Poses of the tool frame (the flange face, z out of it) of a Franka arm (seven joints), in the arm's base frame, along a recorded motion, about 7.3 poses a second.
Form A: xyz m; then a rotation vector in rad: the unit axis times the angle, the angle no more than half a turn.
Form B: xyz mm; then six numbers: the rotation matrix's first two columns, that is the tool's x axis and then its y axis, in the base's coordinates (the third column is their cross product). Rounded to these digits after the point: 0 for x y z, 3 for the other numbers.
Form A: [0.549 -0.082 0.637 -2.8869 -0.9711 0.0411]
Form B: [549 -82 637 0.797 0.604 0.005 0.602 -0.793 -0.099]
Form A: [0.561 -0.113 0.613 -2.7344 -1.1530 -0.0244]
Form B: [561 -113 613 0.700 0.709 0.082 0.712 -0.685 -0.153]
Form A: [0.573 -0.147 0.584 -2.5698 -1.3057 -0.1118]
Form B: [573 -147 584 0.594 0.783 0.183 0.803 -0.564 -0.192]
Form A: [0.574 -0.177 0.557 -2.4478 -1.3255 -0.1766]
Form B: [574 -177 557 0.554 0.787 0.272 0.830 -0.501 -0.245]
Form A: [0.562 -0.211 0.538 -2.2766 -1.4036 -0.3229]
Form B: [562 -211 538 0.457 0.785 0.418 0.889 -0.385 -0.247]
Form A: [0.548 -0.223 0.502 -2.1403 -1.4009 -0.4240]
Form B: [548 -223 502 0.409 0.741 0.532 0.912 -0.312 -0.267]
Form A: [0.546 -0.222 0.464 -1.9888 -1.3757 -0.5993]
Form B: [546 -222 464 0.348 0.646 0.679 0.937 -0.248 -0.245]
